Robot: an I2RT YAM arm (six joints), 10 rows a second.
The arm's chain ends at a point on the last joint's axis. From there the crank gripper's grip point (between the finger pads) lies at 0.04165 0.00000 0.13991 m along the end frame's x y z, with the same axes.
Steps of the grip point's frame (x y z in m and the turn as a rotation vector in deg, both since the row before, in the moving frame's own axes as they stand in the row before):
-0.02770 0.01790 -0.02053 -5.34 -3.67 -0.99
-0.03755 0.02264 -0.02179 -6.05 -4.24 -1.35
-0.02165 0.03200 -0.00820 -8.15 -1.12 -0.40
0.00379 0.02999 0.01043 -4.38 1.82 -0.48
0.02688 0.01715 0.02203 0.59 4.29 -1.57
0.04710 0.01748 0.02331 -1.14 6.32 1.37
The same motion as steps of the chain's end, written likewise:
-0.01878 0.00541 -0.02233 -5.34 -3.67 -0.99
-0.02727 0.00860 -0.02375 -6.05 -4.24 -1.35
-0.01898 0.01239 -0.00759 -8.15 -1.12 -0.40
-0.00067 0.01972 0.01222 -4.38 1.82 -0.48
0.01657 0.01986 0.02555 0.59 4.29 -1.57
0.03200 0.01357 0.02878 -1.14 6.32 1.37

